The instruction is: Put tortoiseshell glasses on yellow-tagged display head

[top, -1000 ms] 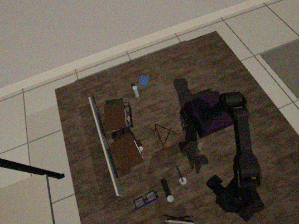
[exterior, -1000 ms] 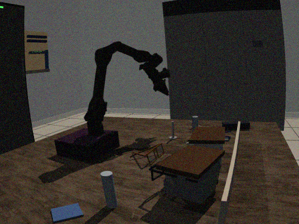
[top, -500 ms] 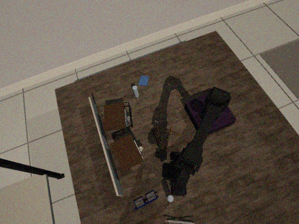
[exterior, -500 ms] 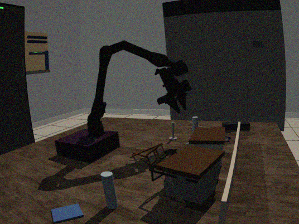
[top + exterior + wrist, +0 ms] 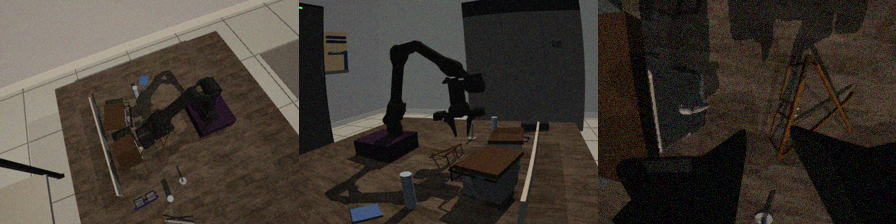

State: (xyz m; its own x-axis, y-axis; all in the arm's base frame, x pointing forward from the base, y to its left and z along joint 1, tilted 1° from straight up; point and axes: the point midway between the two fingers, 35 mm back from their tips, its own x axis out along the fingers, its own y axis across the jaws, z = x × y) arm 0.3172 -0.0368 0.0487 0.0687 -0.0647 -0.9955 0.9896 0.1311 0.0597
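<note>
The white-footed pin is 250 mm to the left of my gripper tip, 70 mm below it and 20 mm behind it. From my gripper tip the other things lie so: display head 150 mm ahead, 30 mm below, 10 mm to the right; flat pair of glasses 420 mm to the left, 110 mm ahead, 80 mm below; long rail 270 mm ahead, 140 mm to the right, 40 mm below.
</note>
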